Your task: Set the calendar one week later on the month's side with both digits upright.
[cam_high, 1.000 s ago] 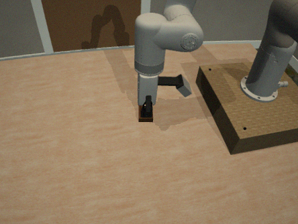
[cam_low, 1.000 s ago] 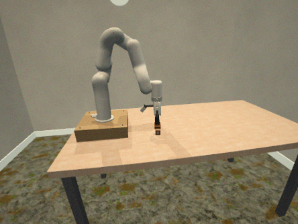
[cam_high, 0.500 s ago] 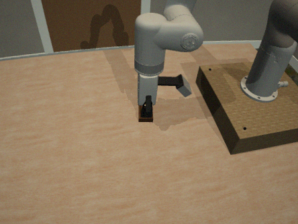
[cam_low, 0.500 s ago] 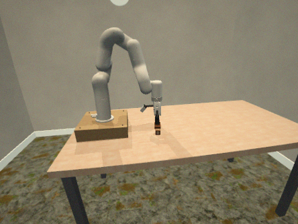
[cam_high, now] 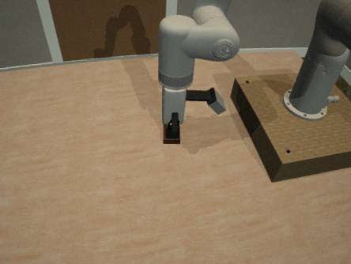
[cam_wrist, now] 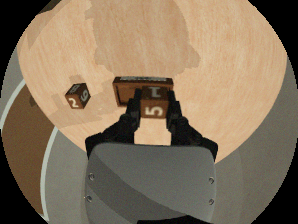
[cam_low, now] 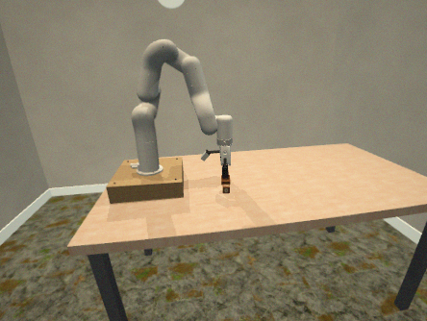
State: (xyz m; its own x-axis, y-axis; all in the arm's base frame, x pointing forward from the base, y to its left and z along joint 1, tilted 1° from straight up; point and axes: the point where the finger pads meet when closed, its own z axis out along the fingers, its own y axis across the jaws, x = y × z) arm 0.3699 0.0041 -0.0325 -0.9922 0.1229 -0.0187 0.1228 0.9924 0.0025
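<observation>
My hand is 3 cm above the brown tray and 2 cm to the left of it. Also, from my hand: cube: 12 cm to the right, 2 cm below, 1 cm behind.
</observation>
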